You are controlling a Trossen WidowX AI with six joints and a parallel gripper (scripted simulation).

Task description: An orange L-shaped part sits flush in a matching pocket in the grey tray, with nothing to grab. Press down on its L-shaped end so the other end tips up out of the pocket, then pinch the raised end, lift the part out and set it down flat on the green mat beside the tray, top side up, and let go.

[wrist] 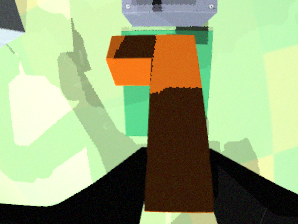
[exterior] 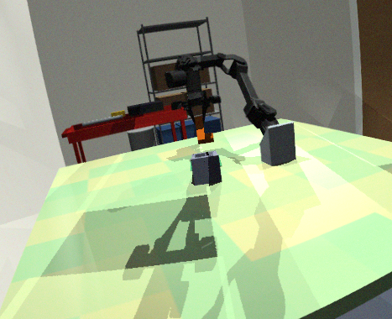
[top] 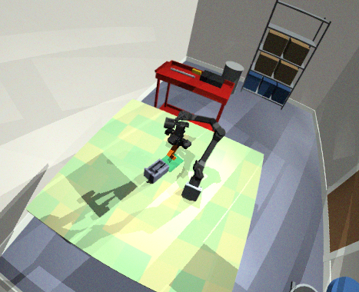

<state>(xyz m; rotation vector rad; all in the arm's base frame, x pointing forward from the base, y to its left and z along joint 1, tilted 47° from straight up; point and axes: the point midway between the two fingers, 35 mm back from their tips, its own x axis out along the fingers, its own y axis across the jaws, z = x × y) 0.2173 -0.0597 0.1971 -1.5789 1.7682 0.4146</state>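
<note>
Now: the green mat 170 mm below my gripper tip and 20 mm to the left of it. Also, from my gripper tip: orange l-shaped part: 30 mm to the left, 30 mm below, 10 mm behind.
</note>
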